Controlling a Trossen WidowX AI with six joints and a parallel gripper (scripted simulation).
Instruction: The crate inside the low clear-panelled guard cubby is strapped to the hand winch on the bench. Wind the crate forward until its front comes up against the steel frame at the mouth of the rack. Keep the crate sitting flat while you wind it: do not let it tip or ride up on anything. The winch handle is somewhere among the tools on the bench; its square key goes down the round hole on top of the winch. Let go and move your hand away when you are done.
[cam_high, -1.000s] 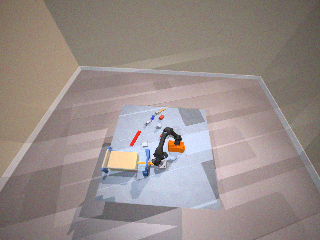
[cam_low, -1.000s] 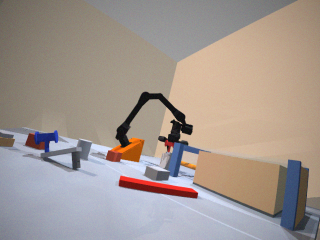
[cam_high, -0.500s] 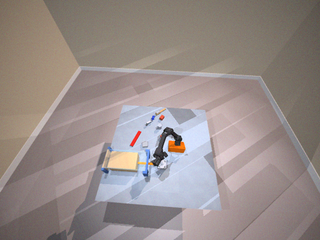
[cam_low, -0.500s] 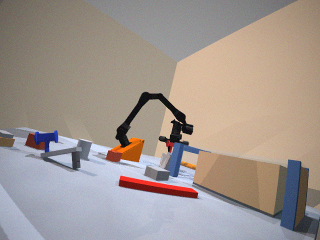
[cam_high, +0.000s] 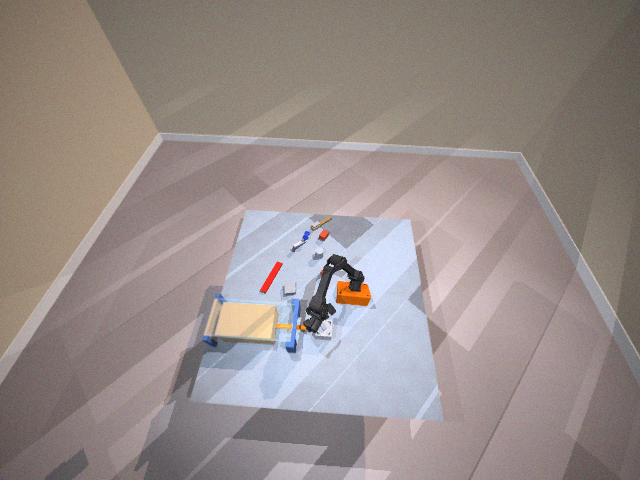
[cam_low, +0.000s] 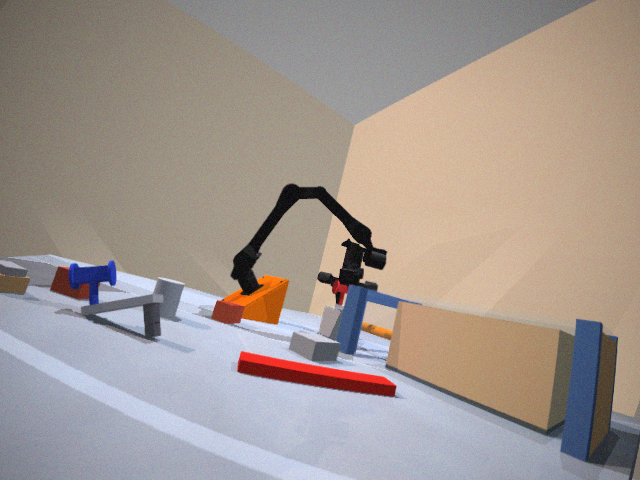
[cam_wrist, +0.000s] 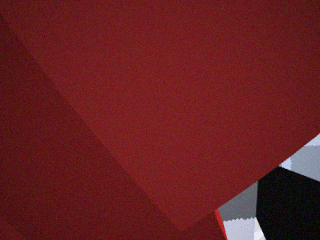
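The red-knobbed winch handle lies 1 cm ahead of my gripper tip, 1 cm to the right of it and 2 cm above it. Round my gripper tip: red knob: 3 cm ahead, 4 cm to the right, 5 cm above; then blue frame: 13 cm ahead, 2 cm to the left, 2 cm above; then winch: 4 cm behind, 3 cm to the left, 6 cm below.
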